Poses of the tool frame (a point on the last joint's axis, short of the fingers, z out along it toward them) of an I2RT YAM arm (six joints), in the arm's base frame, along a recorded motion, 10 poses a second.
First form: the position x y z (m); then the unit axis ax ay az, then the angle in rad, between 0 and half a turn.
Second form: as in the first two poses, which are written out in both.
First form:
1: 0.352 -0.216 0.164 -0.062 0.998 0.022 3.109
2: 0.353 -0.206 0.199 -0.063 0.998 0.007 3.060
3: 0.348 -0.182 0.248 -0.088 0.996 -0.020 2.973
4: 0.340 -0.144 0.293 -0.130 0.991 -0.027 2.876
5: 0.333 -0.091 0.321 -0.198 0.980 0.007 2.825
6: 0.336 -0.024 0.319 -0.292 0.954 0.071 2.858
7: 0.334 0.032 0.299 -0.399 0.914 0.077 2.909
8: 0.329 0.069 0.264 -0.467 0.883 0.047 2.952
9: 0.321 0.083 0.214 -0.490 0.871 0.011 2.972
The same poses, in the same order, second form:
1: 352 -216 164 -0.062 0.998 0.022 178.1
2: 353 -206 199 -0.063 0.998 0.007 175.3
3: 348 -182 248 -0.088 0.996 -0.020 170.3
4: 340 -144 293 -0.130 0.991 -0.027 164.8
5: 333 -91 321 -0.198 0.980 0.007 161.9
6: 336 -24 319 -0.292 0.954 0.071 163.8
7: 334 32 299 -0.399 0.914 0.077 166.7
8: 329 69 264 -0.467 0.883 0.047 169.1
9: 321 83 214 -0.490 0.871 0.011 170.3
